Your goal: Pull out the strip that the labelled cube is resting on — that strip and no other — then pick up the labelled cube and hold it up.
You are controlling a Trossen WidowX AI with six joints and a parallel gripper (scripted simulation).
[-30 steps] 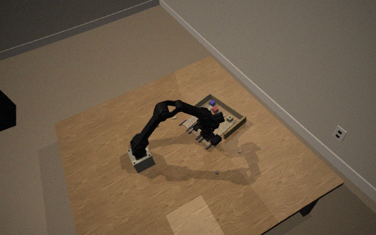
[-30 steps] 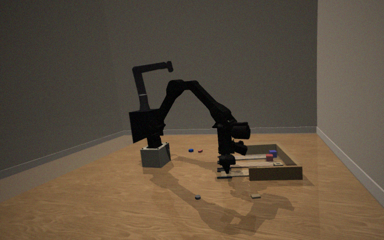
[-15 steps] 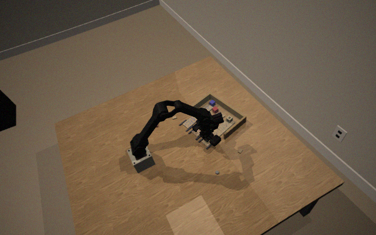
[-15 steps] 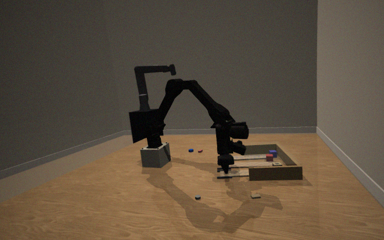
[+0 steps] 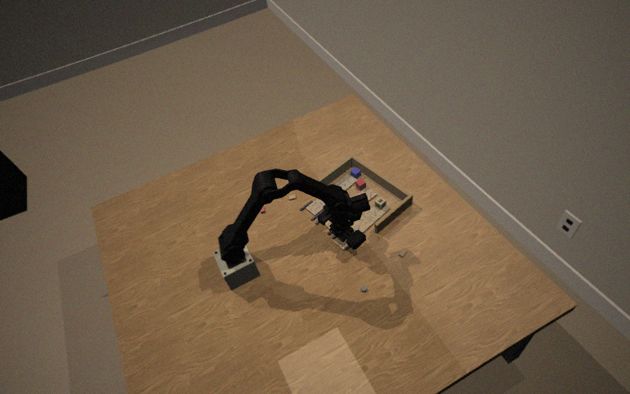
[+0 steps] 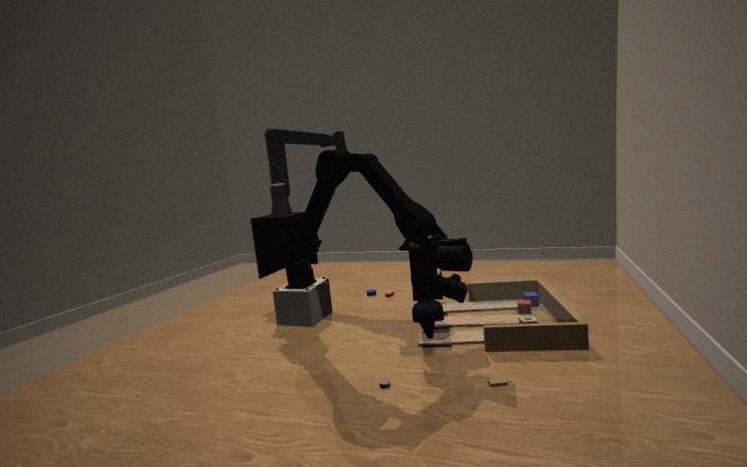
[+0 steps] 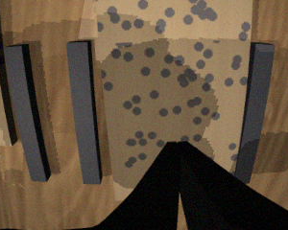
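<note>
The dotted strip is 90 mm ahead of my gripper tip and 30 mm to the left of it. From my gripper tip the other things lie so: beige tile (160 mm ahead, 150 mm to the right); labelled cube (200 mm ahead, 70 mm to the left, 20 mm above).
</note>
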